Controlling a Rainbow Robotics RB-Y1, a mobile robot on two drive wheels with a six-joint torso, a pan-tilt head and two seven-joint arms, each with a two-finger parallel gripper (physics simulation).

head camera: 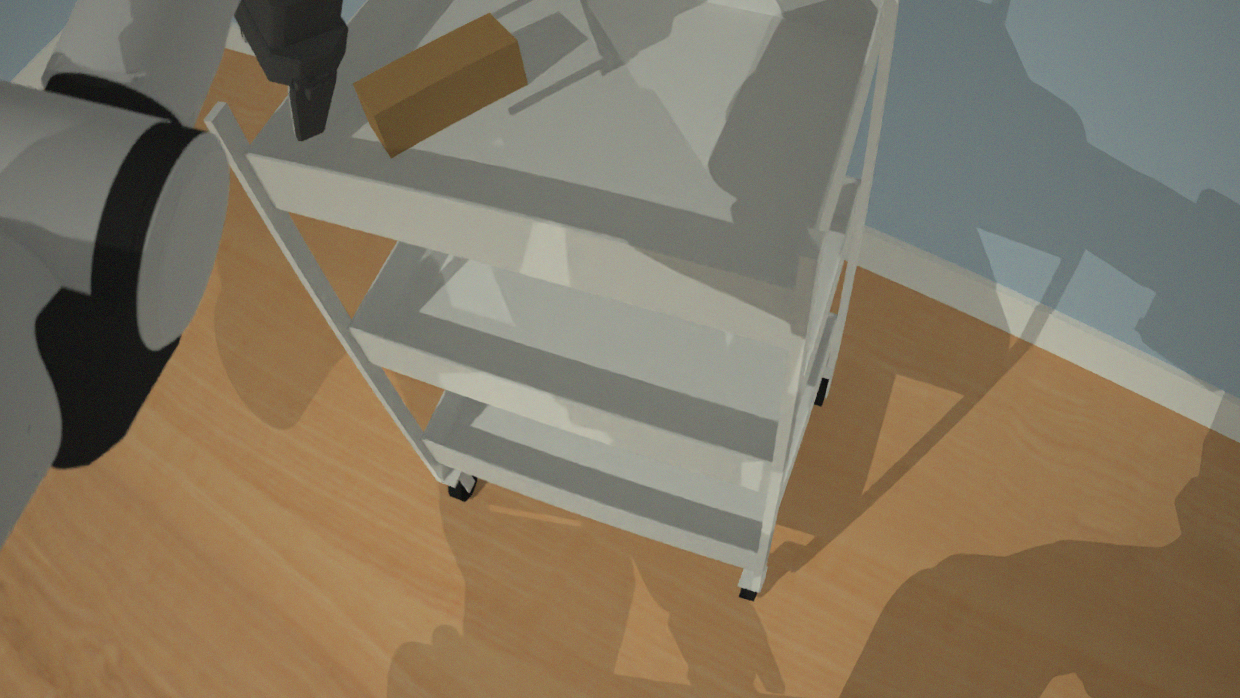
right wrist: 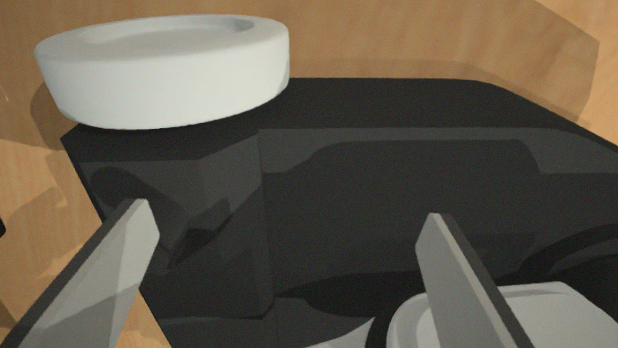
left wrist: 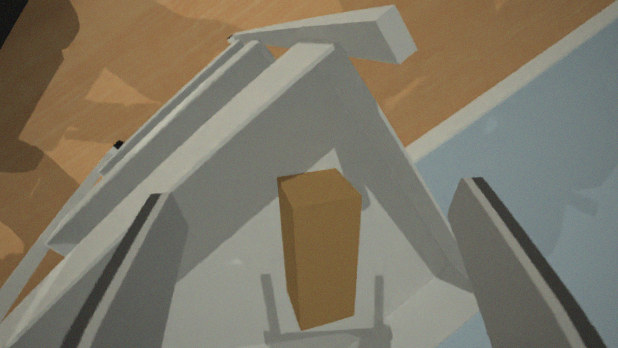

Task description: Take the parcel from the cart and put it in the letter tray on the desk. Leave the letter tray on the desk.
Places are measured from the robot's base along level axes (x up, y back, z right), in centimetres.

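Pixels of known places: left gripper, between the fingertips: (head camera: 280, 81) (left wrist: 316, 204); right gripper, between the fingertips: (right wrist: 288, 224).
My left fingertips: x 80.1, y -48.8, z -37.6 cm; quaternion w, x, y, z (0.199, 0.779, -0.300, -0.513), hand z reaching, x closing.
Note:
For each thing: its middle in the pictures, then the offset to it from my left fingertips. "spot": a spot on its surface instead.
- brown box, middle of its body: (head camera: 440, 83) (left wrist: 318, 251) dx -11.2, dy -10.9, dz +6.0 cm
- white cart, a spot on its surface: (left wrist: 230, 120) spot: dx -9.2, dy +2.3, dz +0.8 cm
The parcel, a brown box (head camera: 442, 86) (left wrist: 325, 250), lies on the top shelf of the white cart (head camera: 390, 213) (left wrist: 230, 120), near a corner. My left gripper (left wrist: 316, 204) is open and empty; in the left wrist view its fingers stand wide on either side of the parcel, apart from it. In the head view one dark finger shows left of the parcel, and the other is hidden. My right gripper (right wrist: 288, 224) is open and empty, over the robot's black base. The desk and letter tray do not show.
The cart has raised walls around its top shelf, a corner post (head camera: 286, 229) (left wrist: 360, 35) and two lower shelves. A blue wall (head camera: 954, 104) (left wrist: 545, 150) stands beside it. In the right wrist view, a white round part (right wrist: 165, 90) sits on the black base (right wrist: 400, 200).

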